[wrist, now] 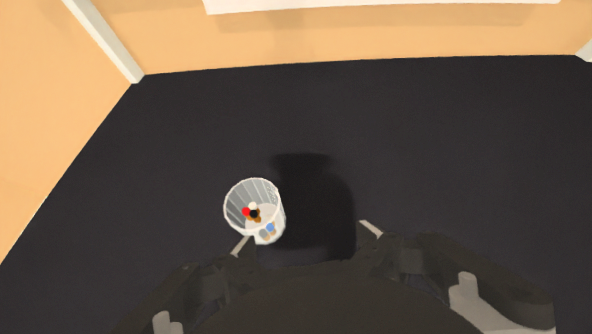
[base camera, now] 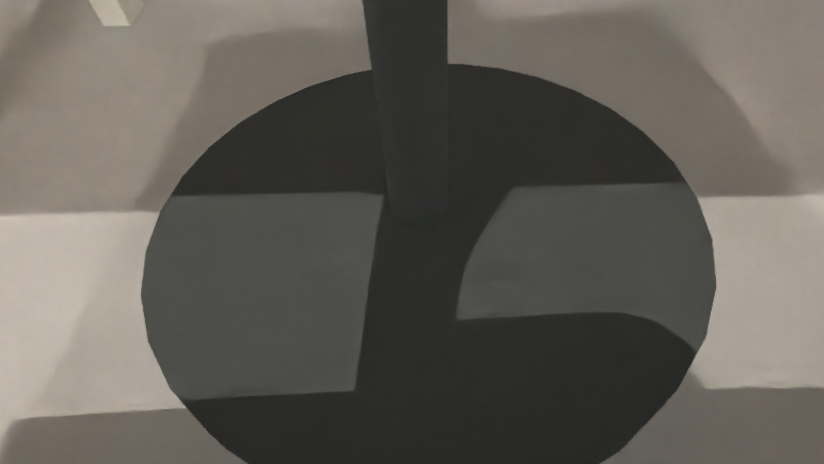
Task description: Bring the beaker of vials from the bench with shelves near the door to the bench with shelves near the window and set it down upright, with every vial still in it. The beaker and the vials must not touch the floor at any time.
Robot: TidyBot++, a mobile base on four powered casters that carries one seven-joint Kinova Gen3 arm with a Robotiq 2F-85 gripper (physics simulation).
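The clear beaker (wrist: pixel 255 210) stands upright on the black bench top (wrist: pixel 450 150) in the wrist view, left of the middle. Vials with red, white, black, blue and grey caps show inside it. My gripper (wrist: pixel 306 239) is open and points down over the bench top. The beaker is beyond the fingertips and towards the left finger, whose tip shows close to the beaker's lower edge; it is not between the fingers. How high the fingers are above the bench is hard to tell. The beaker and gripper do not show in the base camera view.
A white shelf (wrist: pixel 380 4) runs along the orange wall (wrist: pixel 350 40) behind the bench. White uprights (wrist: pixel 107 42) stand at the bench's back corners. In the base camera view, a stool's round base (base camera: pixel 259 299) and its post (base camera: pixel 412 115) stand close in front, and a pale leg (base camera: pixel 117 12) shows at the upper left.
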